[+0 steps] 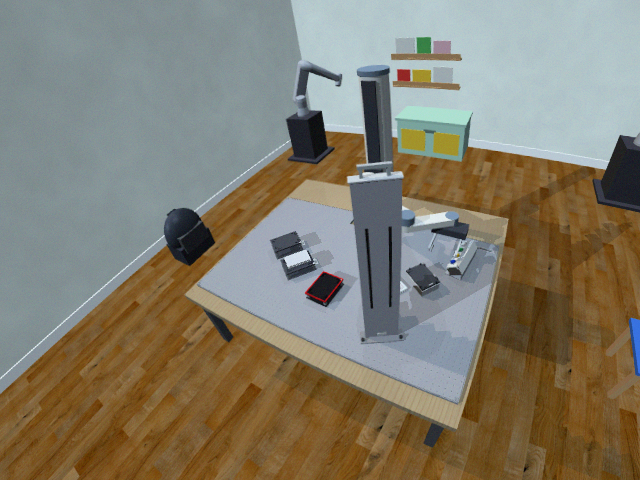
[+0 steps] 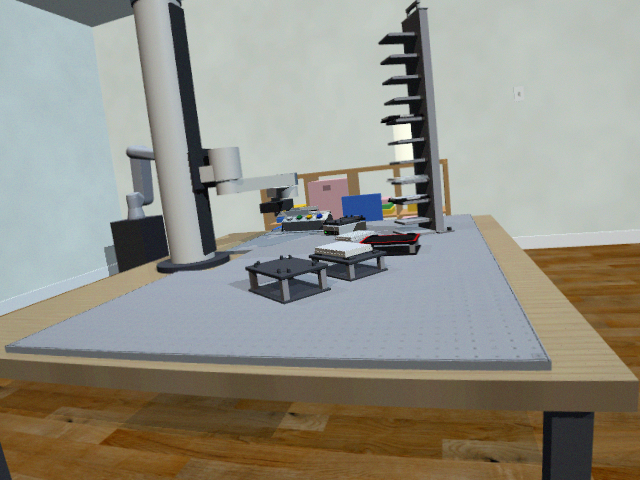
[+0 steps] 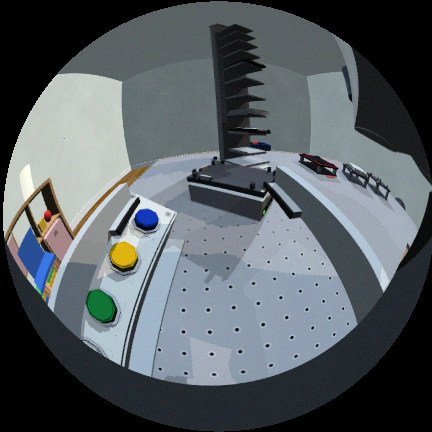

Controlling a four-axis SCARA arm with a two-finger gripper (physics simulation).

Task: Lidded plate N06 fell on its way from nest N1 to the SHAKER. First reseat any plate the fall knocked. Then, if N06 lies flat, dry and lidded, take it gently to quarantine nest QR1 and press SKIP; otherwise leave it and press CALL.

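Frame: origin at the arm's base, x ahead, y left, z up, level; centimetres.
Seen in the pictures: gripper, between the fingertips: [image 1: 442, 252] [image 2: 313, 209] [image 3: 198, 180]; arm's base, origin of its link: [image 2: 194, 264].
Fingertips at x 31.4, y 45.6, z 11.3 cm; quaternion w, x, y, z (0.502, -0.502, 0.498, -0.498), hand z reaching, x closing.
Observation:
Offsets run from my fingertips to a thing's top centre. "*": to the spot under its first point.
My gripper [image 1: 458, 246] [image 3: 198, 180] is open and empty above the button panel @[dy +9.5, dx -6.5, dz -1.7 cm] [image 1: 469, 256] [image 2: 305, 224]. The panel's blue button @[dy +6.1, dx +0.5, dz -2.6 cm] [image 3: 146, 220] is near the left finger; a yellow button @[dy +6.9, dx -4.4, dz -2.6 cm] [image 3: 124, 255] and a green button @[dy +7.7, dx -9.3, dz -2.6 cm] [image 3: 101, 305] follow. Their labels do not show. The dark-topped shaker @[* dy -5.0, dx +15.1, dz -4.5 cm] [image 1: 422, 277] [image 2: 344, 226] [image 3: 230, 177] has no plate on it. A white plate @[dy -18.1, dx +20.7, dz -8.4 cm] [image 1: 403, 287] [image 2: 354, 236] lies low beside the tall rack, partly hidden; its lid and number are unreadable. Another white plate @[dy -69.1, dx +27.9, dz -3.3 cm] [image 1: 298, 259] [image 2: 343, 249] sits on a dark nest. The red-rimmed nest @[dy -47.1, dx +37.1, dz -5.4 cm] [image 1: 324, 287] [image 2: 391, 239] [image 3: 318, 162] carries no plate.
The tall shelf rack [image 1: 379, 206] [image 2: 433, 129] [image 3: 217, 90] stands beyond the shaker, with thin items on some lower shelves. A bare dark nest @[dy -84.4, dx +18.2, dz -3.2 cm] [image 1: 286, 241] [image 2: 286, 267] stands beside the plate-bearing nest. The arm's column [image 1: 385, 118] [image 2: 170, 129] rises at the table's rear edge.

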